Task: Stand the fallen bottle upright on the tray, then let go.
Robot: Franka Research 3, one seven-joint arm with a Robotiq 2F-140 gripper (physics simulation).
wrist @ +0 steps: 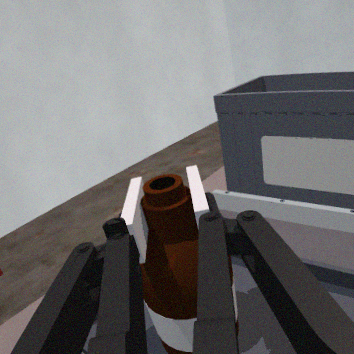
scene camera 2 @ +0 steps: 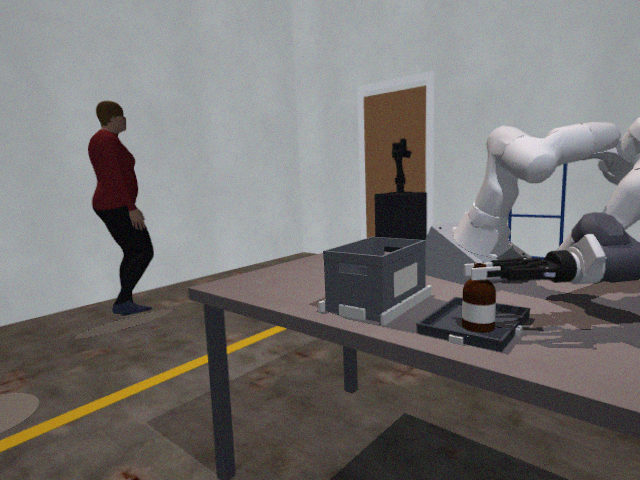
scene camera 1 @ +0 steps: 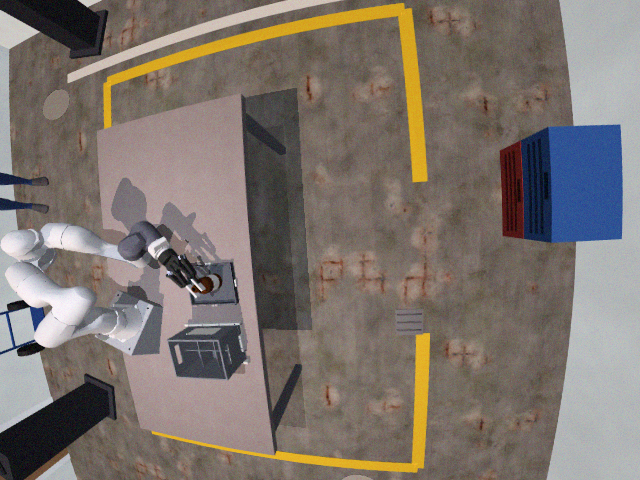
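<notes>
The brown bottle (scene camera 1: 206, 284) (scene camera 2: 478, 295) (wrist: 175, 265) with a white label stands upright, its base inside the walls of the dark grey tray (scene camera 1: 229, 295) (scene camera 2: 433, 332). In scene camera 2 it looks close to vertical, with its base at or very near the tray floor; whether it fully touches is hard to tell. My gripper (scene camera 1: 195, 287) (scene camera 2: 478, 271) (wrist: 167, 187) is shut on the bottle's neck, coming in nearly level from the side. In the wrist view the white pads lie on either side of the neck, and the open mouth shows between them. The fingers hide part of the bottle's body.
A grey crate (scene camera 1: 199, 361) (scene camera 2: 353, 284) (wrist: 240, 150) stands beside the tray, taller than it, with pale low rails at its foot. The table's (scene camera 1: 170, 155) (scene camera 2: 289, 279) long edge runs close past the tray. A person (scene camera 2: 113, 170) stands on the floor beyond the table.
</notes>
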